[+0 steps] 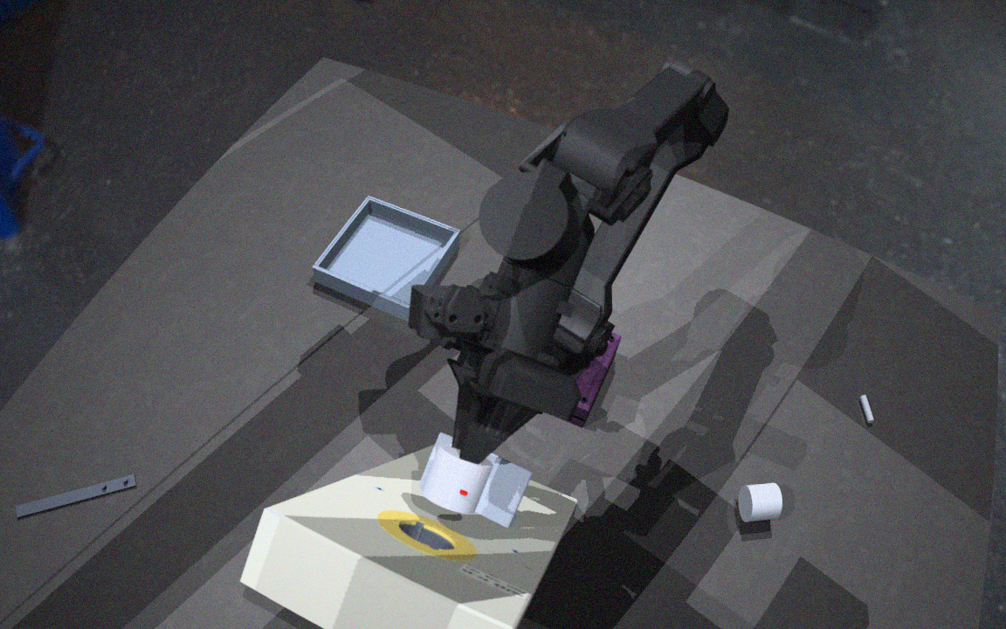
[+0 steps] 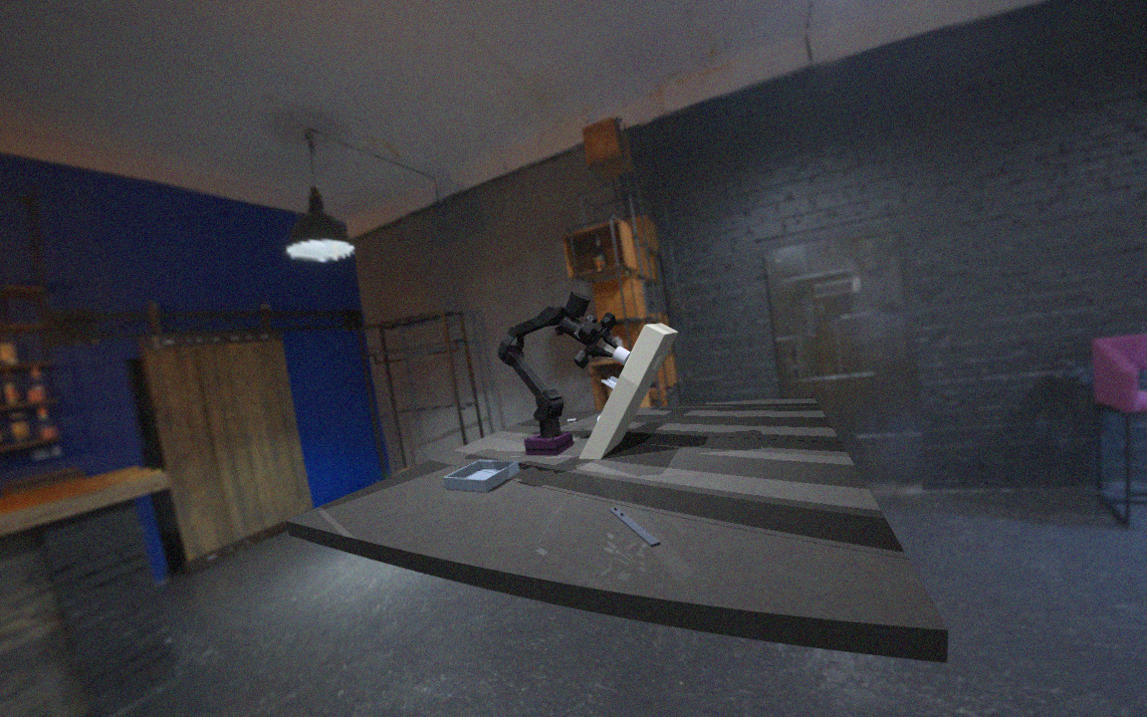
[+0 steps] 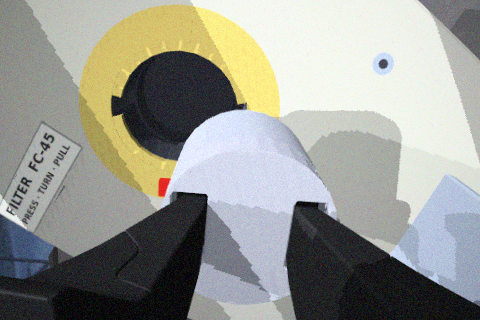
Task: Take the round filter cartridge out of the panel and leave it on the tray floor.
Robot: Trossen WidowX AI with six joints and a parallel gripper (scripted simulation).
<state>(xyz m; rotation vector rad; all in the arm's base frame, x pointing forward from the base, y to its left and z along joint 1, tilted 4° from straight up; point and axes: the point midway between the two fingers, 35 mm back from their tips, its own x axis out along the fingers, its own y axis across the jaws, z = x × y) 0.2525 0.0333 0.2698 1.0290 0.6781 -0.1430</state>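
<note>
Right now my gripper tip is 1 cm short of the round filter cartridge and 1 cm above it. Round my gripper tip: small white stick: 50 cm behind, 33 cm to the left, 29 cm below; then light blue tray: 35 cm to the right, 29 cm below, 29 cm behind.
</note>
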